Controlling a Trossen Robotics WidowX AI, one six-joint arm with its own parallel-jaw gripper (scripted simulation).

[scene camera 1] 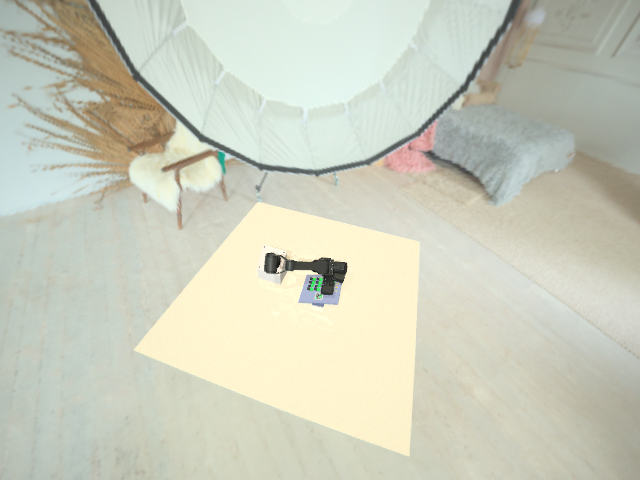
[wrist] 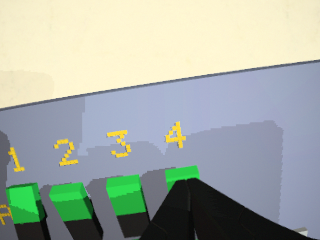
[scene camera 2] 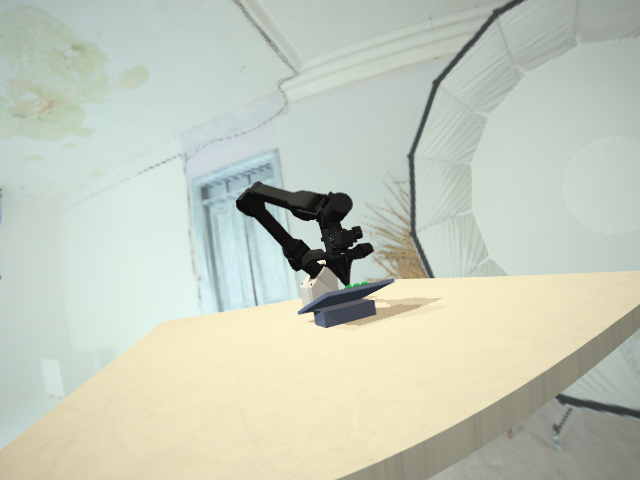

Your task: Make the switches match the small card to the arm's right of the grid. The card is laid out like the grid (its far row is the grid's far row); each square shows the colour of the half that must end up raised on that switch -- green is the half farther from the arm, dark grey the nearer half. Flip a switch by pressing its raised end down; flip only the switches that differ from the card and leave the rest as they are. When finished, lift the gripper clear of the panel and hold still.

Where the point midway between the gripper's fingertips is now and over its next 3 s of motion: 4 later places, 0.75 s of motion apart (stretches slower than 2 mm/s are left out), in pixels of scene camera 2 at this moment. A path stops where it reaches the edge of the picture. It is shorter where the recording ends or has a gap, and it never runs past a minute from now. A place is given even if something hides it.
My gripper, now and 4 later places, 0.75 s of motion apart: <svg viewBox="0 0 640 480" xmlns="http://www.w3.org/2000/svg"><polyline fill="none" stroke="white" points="347,286 348,287 355,264 362,281 364,285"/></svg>
